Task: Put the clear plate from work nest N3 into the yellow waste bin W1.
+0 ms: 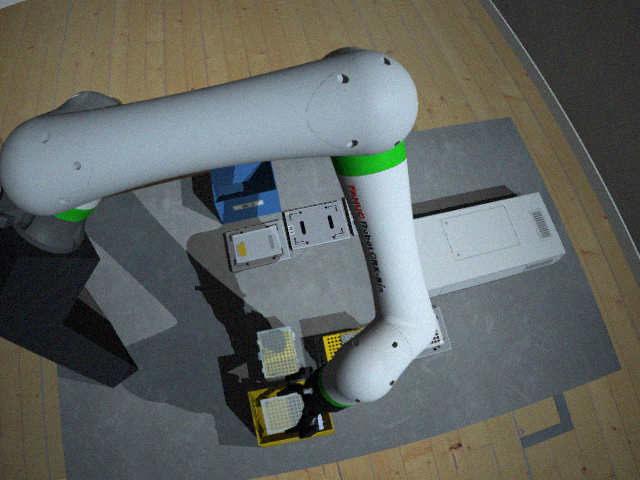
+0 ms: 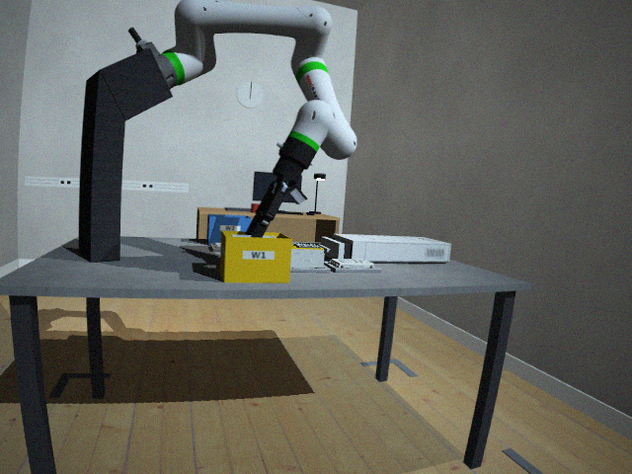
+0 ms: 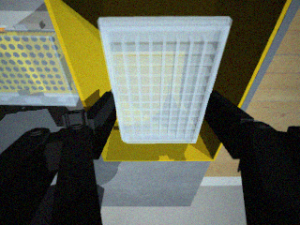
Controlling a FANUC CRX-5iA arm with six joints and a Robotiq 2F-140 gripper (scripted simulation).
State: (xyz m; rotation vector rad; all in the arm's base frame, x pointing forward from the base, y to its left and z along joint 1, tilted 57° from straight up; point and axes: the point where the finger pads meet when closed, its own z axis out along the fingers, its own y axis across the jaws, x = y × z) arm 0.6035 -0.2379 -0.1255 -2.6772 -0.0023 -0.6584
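The clear plate lies 2 cm below my hand. The rest, counted from my hand: white plate: 33 cm ahead, 18 cm to the left, 11 cm below; then yellow tip rack: 15 cm ahead, 15 cm to the left, 7 cm below; then yellow bin: 9 cm below.
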